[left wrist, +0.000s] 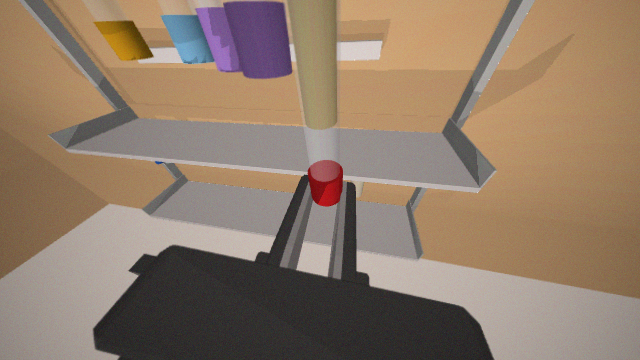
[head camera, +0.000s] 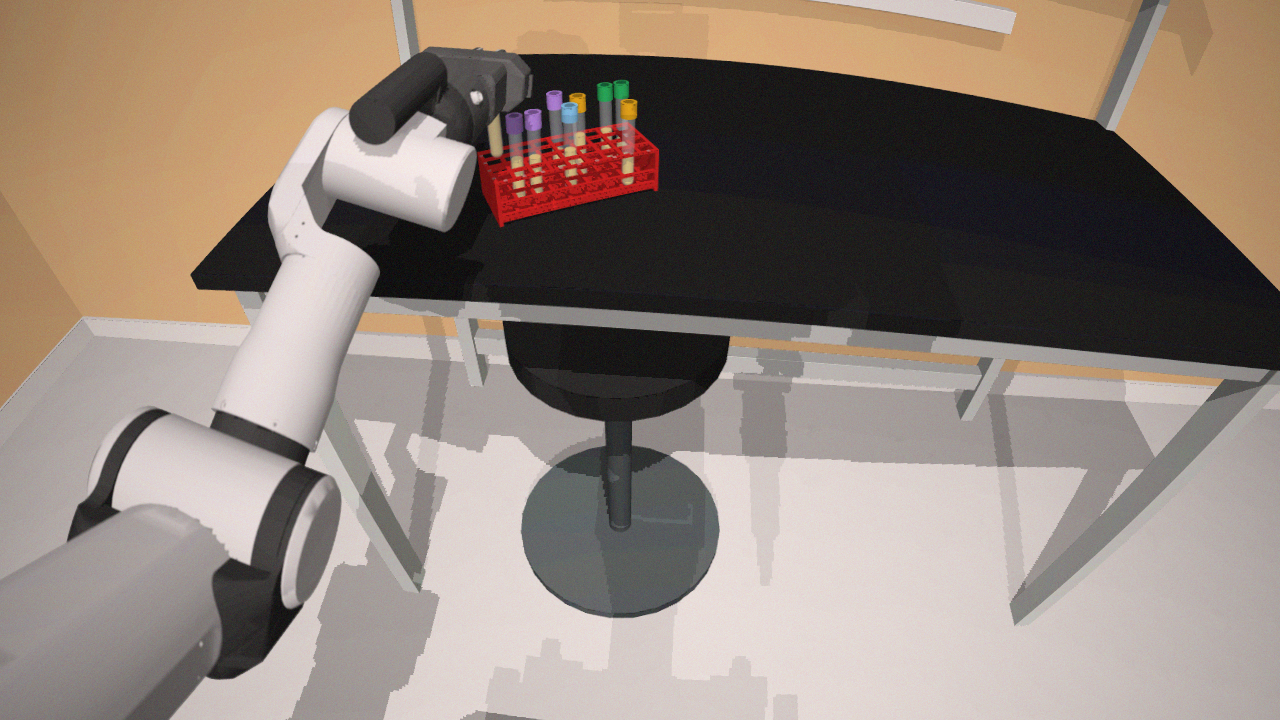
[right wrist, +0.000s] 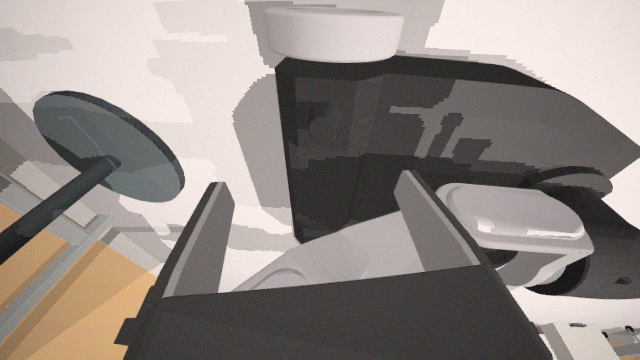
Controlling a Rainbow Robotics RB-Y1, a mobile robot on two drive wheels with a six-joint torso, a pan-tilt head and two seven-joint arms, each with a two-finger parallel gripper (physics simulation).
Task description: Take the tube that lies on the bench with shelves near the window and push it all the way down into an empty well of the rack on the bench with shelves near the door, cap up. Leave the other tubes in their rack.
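Frame: origin at the robot's base, x ahead, y left, z up, level; millimetres.
Where they show: left gripper, fingertip midpoint: (left wrist: 327, 188) (head camera: 490, 56); right gripper, fingertip midpoint: (right wrist: 316, 187).
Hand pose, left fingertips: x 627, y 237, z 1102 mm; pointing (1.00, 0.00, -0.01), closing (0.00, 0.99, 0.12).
Each offset is from my left fingertips to the top centre of the thing. Level surfaces: height alone.
A red-capped tube {dz -4, dx -13, dy +0 mm} (left wrist: 320, 75) (head camera: 494, 137) with pale yellow contents is held cap up by my left gripper (left wrist: 327, 188), which is shut on it at the cap. In the head camera the lower part of the tube shows below the gripper, at the left end of the red rack {dz -130, dx +37, dy -70 mm} (head camera: 577, 198); whether its tip is inside a well cannot be told. The rack stands on the black bench {dz -187 mm} (head camera: 850, 205) and holds several tubes with purple, blue, yellow and green caps; a dark purple cap {dz -68, dx -5, dy -21 mm} (head camera: 513, 122) (left wrist: 260, 40) is nearest the held tube. My right gripper (right wrist: 316, 187) is open and empty, away from the bench.
A black stool {dz -441, dx +110, dy -119 mm} (head camera: 617, 380) stands at the bench's front edge; its round base {dz -1071, dx +110, dy -119 mm} (right wrist: 110, 145) also shows in the right wrist view. Grey shelves (left wrist: 225, 147) and slanted metal posts (left wrist: 492, 65) show in the left wrist view, with the orange wall behind them.
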